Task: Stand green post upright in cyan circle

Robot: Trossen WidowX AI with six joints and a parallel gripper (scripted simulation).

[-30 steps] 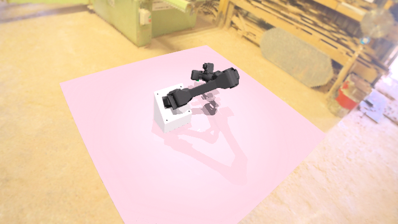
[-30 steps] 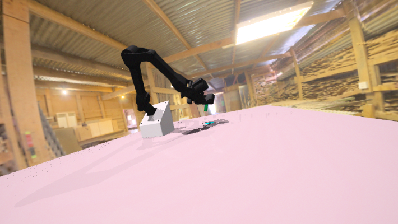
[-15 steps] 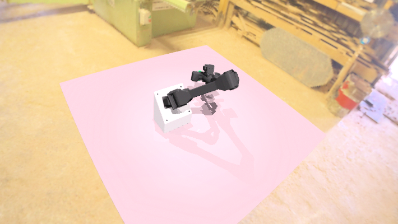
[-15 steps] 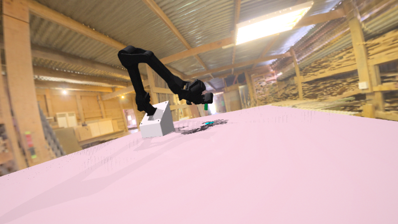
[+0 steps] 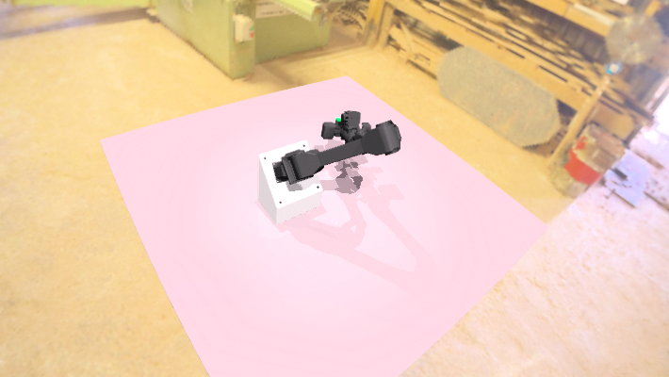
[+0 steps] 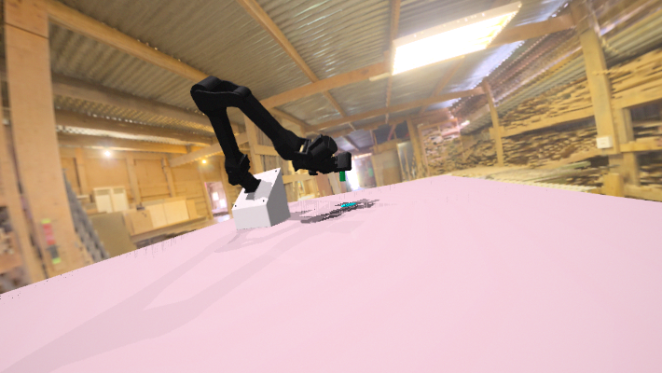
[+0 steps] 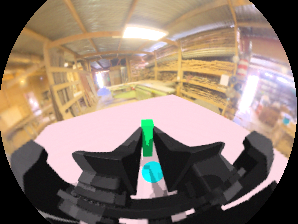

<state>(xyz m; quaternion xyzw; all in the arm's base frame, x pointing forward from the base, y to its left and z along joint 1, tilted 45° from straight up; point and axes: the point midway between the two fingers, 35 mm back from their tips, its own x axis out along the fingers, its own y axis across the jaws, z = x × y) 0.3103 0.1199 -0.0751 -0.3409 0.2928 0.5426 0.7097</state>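
Now: the cyan circle 15 cm below my gripper tip and 1 cm to the right of it. The rest, counted from my gripper tip: green post: 2 cm below.
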